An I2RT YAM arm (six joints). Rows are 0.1 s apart.
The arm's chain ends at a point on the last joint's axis. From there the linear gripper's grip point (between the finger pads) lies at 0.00 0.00 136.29 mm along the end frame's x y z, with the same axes.
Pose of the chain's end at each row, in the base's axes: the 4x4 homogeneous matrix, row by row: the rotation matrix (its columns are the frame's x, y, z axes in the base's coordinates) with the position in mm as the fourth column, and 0 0 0 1 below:
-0.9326, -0.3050, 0.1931, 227.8; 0.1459, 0.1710, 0.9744, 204.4; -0.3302, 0.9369, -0.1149, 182.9; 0, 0, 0, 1
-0.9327, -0.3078, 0.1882, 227.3; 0.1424, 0.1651, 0.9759, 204.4; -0.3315, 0.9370, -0.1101, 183.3; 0, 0, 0, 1
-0.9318, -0.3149, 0.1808, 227.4; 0.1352, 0.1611, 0.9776, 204.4; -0.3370, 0.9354, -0.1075, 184.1; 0, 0, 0, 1
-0.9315, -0.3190, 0.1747, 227.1; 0.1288, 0.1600, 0.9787, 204.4; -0.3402, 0.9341, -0.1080, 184.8; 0, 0, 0, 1
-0.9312, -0.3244, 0.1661, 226.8; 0.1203, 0.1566, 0.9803, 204.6; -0.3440, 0.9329, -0.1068, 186.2; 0, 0, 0, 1
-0.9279, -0.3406, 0.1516, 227.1; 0.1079, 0.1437, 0.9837, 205.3; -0.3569, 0.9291, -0.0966, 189.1; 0, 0, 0, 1
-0.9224, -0.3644, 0.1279, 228.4; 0.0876, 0.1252, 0.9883, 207.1; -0.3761, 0.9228, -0.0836, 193.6; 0, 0, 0, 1
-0.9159, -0.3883, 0.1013, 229.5; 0.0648, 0.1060, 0.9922, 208.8; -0.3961, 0.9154, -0.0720, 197.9; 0, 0, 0, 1
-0.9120, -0.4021, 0.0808, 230.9; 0.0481, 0.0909, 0.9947, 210.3; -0.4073, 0.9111, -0.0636, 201.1; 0, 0, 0, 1
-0.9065, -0.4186, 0.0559, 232.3; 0.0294, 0.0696, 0.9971, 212.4; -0.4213, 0.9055, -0.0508, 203.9; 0, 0, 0, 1
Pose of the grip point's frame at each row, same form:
-0.9326, -0.3050, 0.1931, 254.1; 0.1459, 0.1710, 0.9744, 337.2; -0.3302, 0.9369, -0.1149, 167.2; 0, 0, 0, 1
-0.9327, -0.3078, 0.1882, 252.9; 0.1424, 0.1651, 0.9759, 337.4; -0.3315, 0.9370, -0.1101, 168.3; 0, 0, 0, 1
-0.9318, -0.3149, 0.1808, 252.0; 0.1352, 0.1611, 0.9776, 337.6; -0.3370, 0.9354, -0.1075, 169.4; 0, 0, 0, 1
-0.9315, -0.3190, 0.1747, 250.9; 0.1288, 0.1600, 0.9787, 337.8; -0.3402, 0.9341, -0.1080, 170.1; 0, 0, 0, 1
-0.9312, -0.3244, 0.1661, 249.4; 0.1203, 0.1566, 0.9803, 338.2; -0.3440, 0.9329, -0.1068, 171.6; 0, 0, 0, 1
-0.9279, -0.3406, 0.1516, 247.8; 0.1079, 0.1437, 0.9837, 339.4; -0.3569, 0.9291, -0.0966, 175.9; 0, 0, 0, 1
-0.9224, -0.3644, 0.1279, 245.8; 0.0876, 0.1252, 0.9883, 341.8; -0.3761, 0.9228, -0.0836, 182.2; 0, 0, 0, 1
-0.9159, -0.3883, 0.1013, 243.3; 0.0648, 0.1060, 0.9922, 344.0; -0.3961, 0.9154, -0.0720, 188.1; 0, 0, 0, 1
-0.9120, -0.4021, 0.0808, 241.9; 0.0481, 0.0909, 0.9947, 345.9; -0.4073, 0.9111, -0.0636, 192.4; 0, 0, 0, 1
-0.9065, -0.4186, 0.0559, 239.9; 0.0294, 0.0696, 0.9971, 348.3; -0.4213, 0.9055, -0.0508, 197.0; 0, 0, 0, 1

